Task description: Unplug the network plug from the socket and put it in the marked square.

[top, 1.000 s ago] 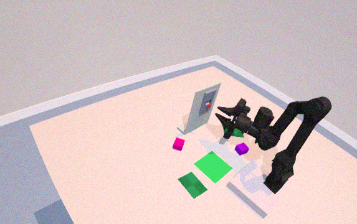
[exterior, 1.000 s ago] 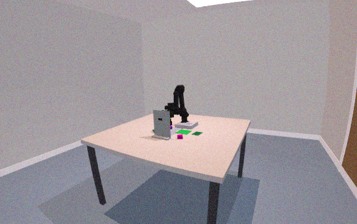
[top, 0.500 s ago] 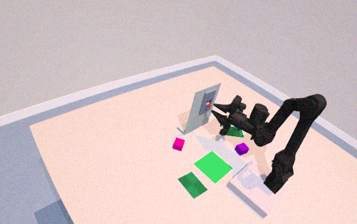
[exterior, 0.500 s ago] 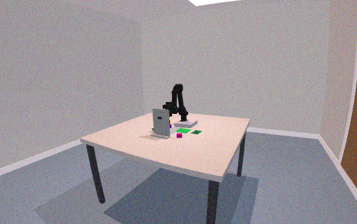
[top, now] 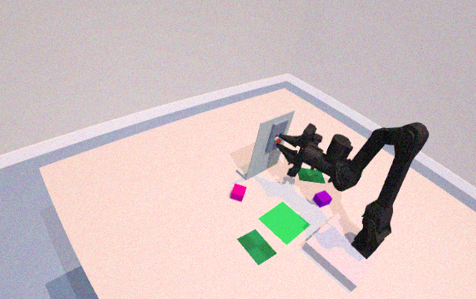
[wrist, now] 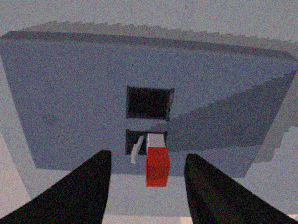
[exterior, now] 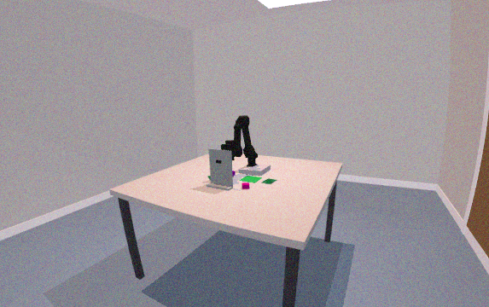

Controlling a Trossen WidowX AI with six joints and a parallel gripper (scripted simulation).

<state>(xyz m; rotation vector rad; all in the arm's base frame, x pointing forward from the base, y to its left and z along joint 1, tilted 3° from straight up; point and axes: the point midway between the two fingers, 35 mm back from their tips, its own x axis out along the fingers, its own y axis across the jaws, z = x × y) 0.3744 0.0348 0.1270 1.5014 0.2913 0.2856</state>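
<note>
My gripper tip is now 30 mm short of the grey upright panel and 50 mm above it. From my gripper tip the other things lie so: network plug (10 mm ahead); purple cube (200 mm behind, 90 mm to the right, 140 mm below); magenta cube (30 mm behind, 150 mm to the left, 150 mm below).
</note>
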